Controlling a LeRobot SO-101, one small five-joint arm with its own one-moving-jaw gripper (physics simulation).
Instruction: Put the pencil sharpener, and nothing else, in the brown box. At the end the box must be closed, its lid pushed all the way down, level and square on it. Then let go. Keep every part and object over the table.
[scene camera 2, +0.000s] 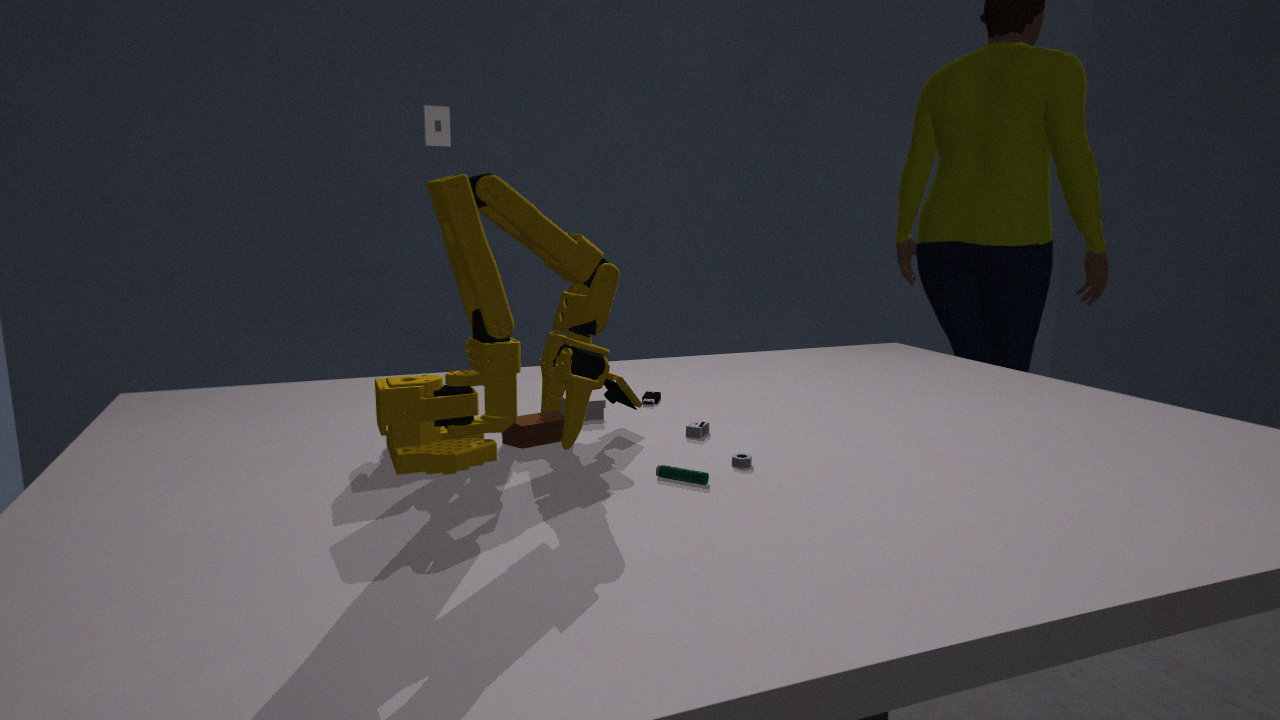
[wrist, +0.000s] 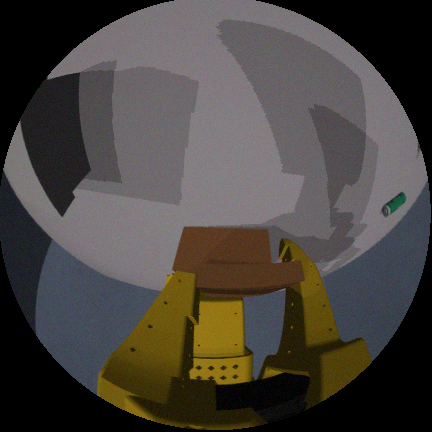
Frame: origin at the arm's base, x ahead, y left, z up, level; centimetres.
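Seen in the pictures: hand, its tool point: (scene camera 2: 547, 432) (wrist: 208, 250); arm's base, origin of its link: (scene camera 2: 461, 453).
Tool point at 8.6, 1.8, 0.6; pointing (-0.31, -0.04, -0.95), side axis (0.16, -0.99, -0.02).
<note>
Offsets run from my tool point to a thing's top centre, as dx, dy, dz.
The brown box (scene camera 2: 529, 431) (wrist: 225, 245) rests on the table close to the arm's base. A wider brown slab {-1.0, -2.0, +2.2} (wrist: 250, 275), which looks like its lid, shows along its near part in the wrist view. I cannot tell how squarely it sits. My gripper (scene camera 2: 561, 428) (wrist: 235, 258) is low at the box, one jaw on each side, and looks shut on it. The slab's right end overlaps one jaw in the wrist view. The box's inside is hidden. A small grey block {+14.4, -3.9, +0.5} (scene camera 2: 697, 429) with a dark mark, perhaps the pencil sharpener, lies on the table to the right.
A green cylinder {+7.0, -15.7, +0.4} (scene camera 2: 682, 474) (wrist: 394, 204) and a grey nut {+13.7, -13.9, +0.2} (scene camera 2: 742, 461) lie at the front right. A black and white item {+15.4, +10.3, +0.1} (scene camera 2: 651, 397) lies farther back. A light grey block {+6.0, +7.8, +1.4} (scene camera 2: 591, 410) stands behind the gripper. The arm's base (scene camera 2: 444, 454) is left of the box.
</note>
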